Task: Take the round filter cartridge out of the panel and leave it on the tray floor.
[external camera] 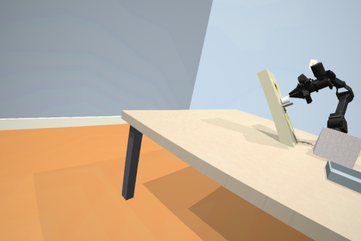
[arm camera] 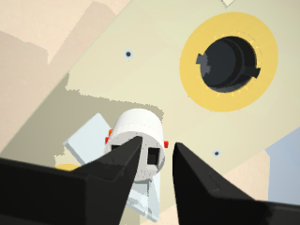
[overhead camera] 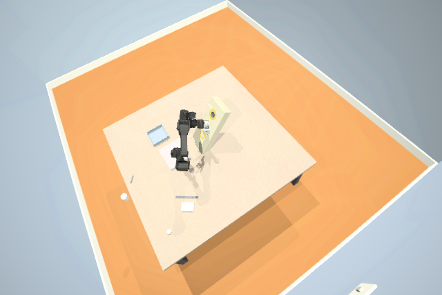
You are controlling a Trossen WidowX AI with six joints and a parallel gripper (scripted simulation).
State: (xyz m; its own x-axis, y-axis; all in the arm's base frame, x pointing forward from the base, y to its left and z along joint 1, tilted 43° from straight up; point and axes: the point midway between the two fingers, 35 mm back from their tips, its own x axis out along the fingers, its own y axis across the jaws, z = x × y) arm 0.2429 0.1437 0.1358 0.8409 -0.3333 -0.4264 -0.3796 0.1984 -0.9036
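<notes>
My gripper tip is now 1 cm short of the white round filter cartridge and 3 cm above it. Also, from my gripper tip: blue tray 35 cm behind, 26 cm to the left, 24 cm below; white block 39 cm behind, 41 cm to the right, 24 cm below.
</notes>
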